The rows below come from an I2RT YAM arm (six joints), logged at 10 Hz.
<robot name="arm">
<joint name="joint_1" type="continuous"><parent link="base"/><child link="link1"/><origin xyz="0 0 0.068"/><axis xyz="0 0 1"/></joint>
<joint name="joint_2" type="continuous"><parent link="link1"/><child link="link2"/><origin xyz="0.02 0.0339 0.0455"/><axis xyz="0 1 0"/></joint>
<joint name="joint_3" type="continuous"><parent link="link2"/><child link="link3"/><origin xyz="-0.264 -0.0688 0"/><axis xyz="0 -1 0"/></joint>
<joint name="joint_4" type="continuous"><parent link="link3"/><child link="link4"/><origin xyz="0.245 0.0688 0.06"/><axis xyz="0 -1 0"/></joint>
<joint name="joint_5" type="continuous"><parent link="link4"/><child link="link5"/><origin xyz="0.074 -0.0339 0.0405"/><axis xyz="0 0 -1"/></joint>
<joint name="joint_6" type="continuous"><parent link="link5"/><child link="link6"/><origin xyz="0.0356 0 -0.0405"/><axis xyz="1 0 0"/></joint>
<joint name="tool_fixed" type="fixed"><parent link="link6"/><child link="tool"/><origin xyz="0 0 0" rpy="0 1.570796 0"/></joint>
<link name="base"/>
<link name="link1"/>
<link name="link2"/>
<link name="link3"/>
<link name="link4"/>
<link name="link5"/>
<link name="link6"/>
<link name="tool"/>
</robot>
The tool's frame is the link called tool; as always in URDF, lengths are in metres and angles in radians. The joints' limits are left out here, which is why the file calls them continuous.
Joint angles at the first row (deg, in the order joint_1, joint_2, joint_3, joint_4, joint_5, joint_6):
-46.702, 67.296, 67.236, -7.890, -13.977, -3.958
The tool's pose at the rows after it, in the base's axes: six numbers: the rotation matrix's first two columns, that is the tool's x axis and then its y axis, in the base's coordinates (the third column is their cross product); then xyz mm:
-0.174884 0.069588 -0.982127 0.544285 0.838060 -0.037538 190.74 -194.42 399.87
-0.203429 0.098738 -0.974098 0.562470 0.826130 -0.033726 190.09 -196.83 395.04
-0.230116 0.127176 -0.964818 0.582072 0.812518 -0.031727 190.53 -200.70 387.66
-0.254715 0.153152 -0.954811 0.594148 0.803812 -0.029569 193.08 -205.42 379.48
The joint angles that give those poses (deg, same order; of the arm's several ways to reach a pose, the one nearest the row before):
-47.317, 68.013, 68.524, -11.453, -13.668, -4.805
-47.624, 68.422, 68.646, -13.468, -12.599, -4.922
-47.949, 69.108, 68.294, -14.629, -11.424, -5.015
-48.106, 70.236, 67.984, -15.258, -10.608, -5.098

